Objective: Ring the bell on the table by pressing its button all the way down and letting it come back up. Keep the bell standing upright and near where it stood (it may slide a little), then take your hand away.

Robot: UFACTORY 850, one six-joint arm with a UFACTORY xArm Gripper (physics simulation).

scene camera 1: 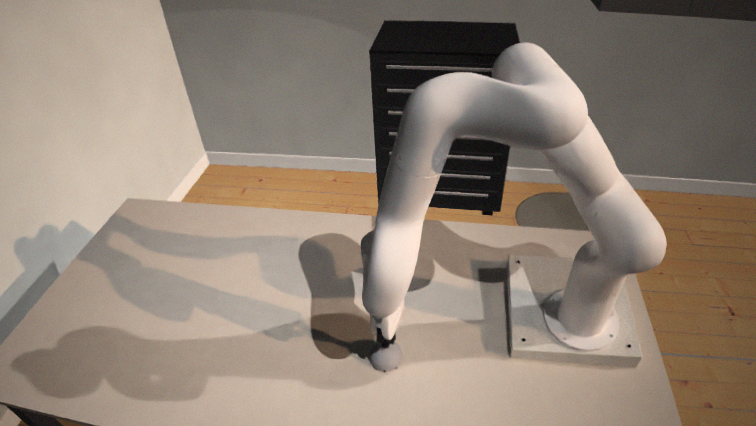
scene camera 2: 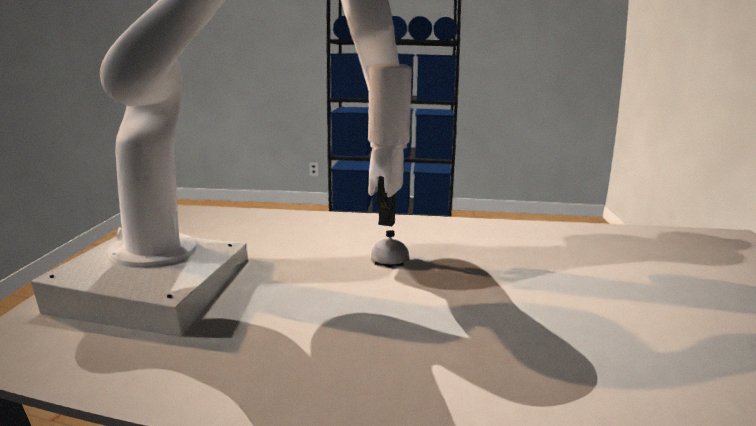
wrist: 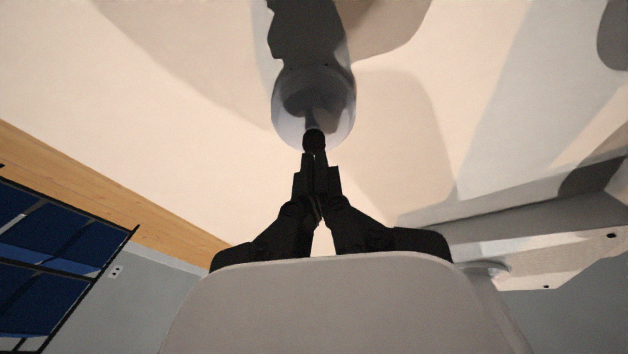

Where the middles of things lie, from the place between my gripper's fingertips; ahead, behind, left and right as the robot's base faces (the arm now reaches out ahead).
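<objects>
My gripper sits 10 mm short of the grey domed bell [scene camera 2: 389, 253] and 50 mm above it.
</objects>
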